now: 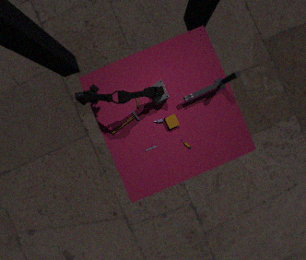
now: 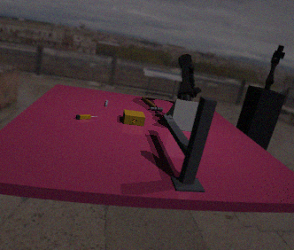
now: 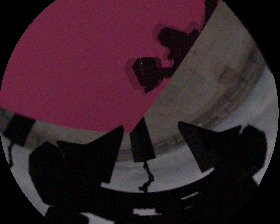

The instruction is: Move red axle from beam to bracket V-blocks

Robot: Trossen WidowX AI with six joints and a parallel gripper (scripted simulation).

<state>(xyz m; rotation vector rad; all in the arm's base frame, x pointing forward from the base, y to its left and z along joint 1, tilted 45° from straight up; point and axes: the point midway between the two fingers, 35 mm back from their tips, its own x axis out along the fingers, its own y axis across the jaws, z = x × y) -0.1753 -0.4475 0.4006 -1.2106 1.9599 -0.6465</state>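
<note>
Now: the upright peg 420 mm ahead of my gripper tip, 510 mm to the left of it and 80 mm below it. Round my gripper tip: black tool 720 mm ahead, 700 mm to the left, 80 mm below; yellow block 470 mm ahead, 640 mm to the left, 60 mm below.
</note>
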